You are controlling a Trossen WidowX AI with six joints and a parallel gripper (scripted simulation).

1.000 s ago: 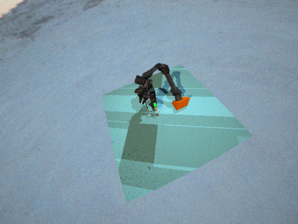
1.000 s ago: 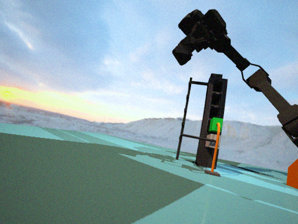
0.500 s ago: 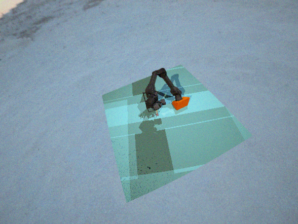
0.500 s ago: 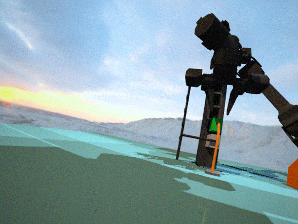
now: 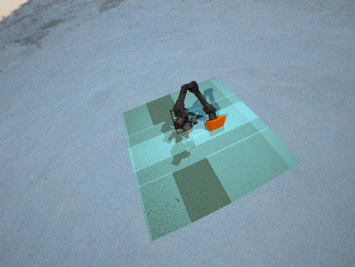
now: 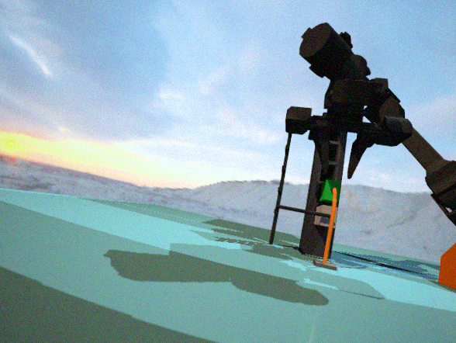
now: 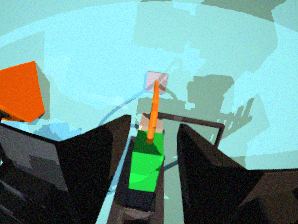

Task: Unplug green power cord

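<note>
My gripper tip is now 20 mm past the green plug, 70 mm to the left of it and 10 mm above it.
</note>
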